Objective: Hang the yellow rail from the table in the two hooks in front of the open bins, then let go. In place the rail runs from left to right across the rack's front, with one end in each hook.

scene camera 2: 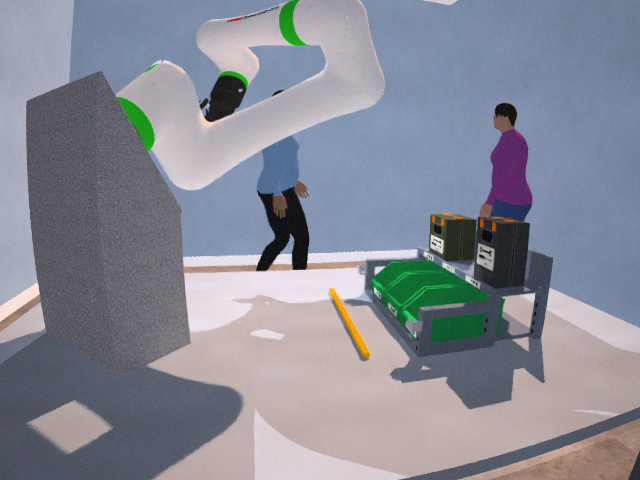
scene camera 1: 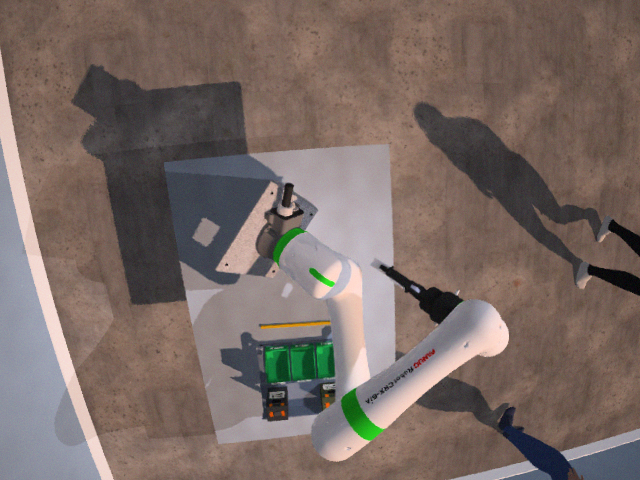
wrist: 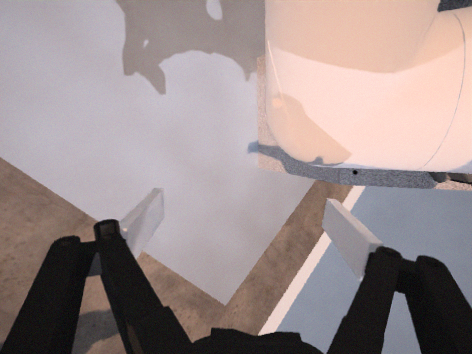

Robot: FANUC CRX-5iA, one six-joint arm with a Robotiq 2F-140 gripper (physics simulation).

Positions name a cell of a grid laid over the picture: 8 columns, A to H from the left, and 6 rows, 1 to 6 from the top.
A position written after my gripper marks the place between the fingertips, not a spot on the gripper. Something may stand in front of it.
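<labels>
I see my gripper in scene camera 2 (C3) and in scene camera 1 (E4), and my gripper is there in the wrist view (E4) as well.
</labels>
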